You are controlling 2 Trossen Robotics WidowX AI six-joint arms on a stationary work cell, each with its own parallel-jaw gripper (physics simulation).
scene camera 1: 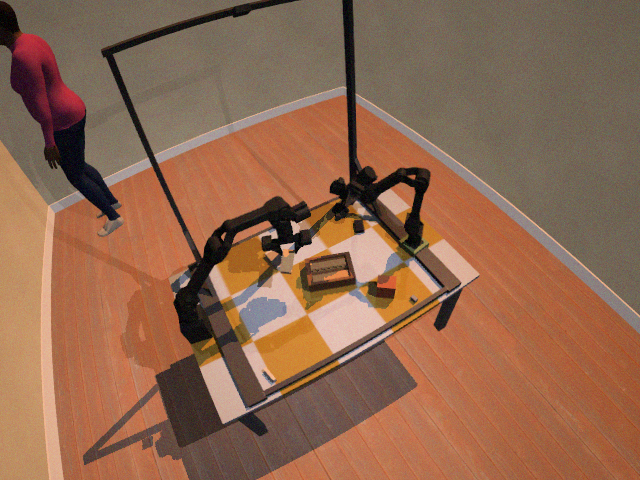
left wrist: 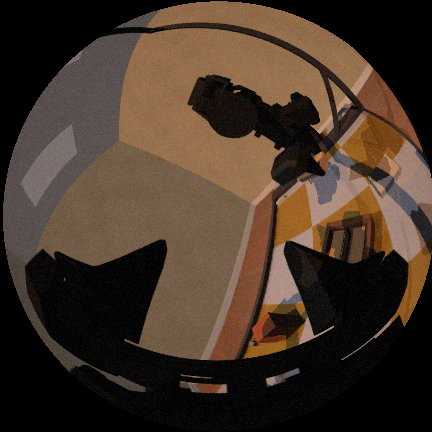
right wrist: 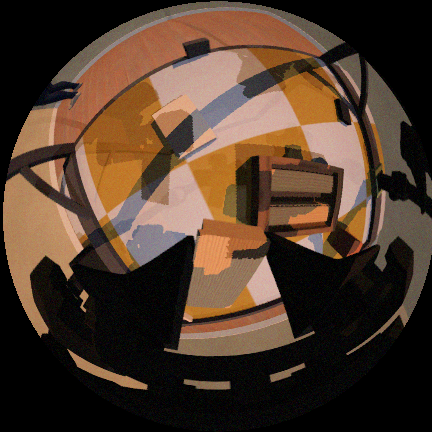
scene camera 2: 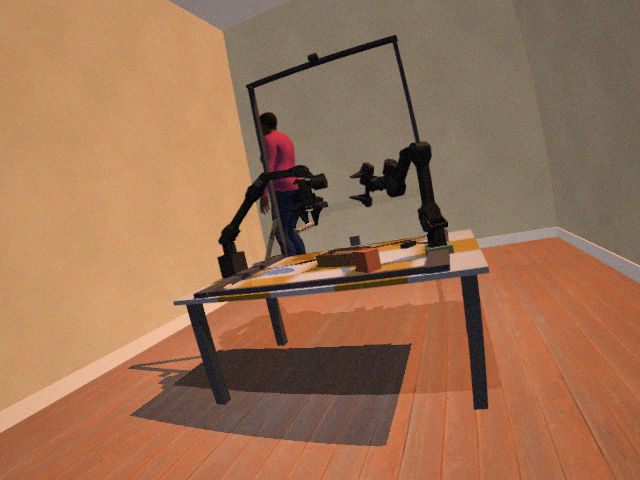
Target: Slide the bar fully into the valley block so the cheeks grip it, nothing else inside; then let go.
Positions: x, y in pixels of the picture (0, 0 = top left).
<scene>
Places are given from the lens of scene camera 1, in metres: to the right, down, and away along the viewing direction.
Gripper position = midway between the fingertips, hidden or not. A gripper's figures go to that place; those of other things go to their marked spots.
my left gripper (scene camera 1: 340, 213): 0.08, -0.10, 1.34
my right gripper (scene camera 1: 289, 254): -0.12, 0.06, 1.40
valley block (scene camera 1: 349, 280): 0.12, 0.17, 1.47
black frame (scene camera 1: 107, 52): -0.63, -0.56, 0.85
The marked spots on the valley block and the black frame are 1.21 m apart.
</scene>
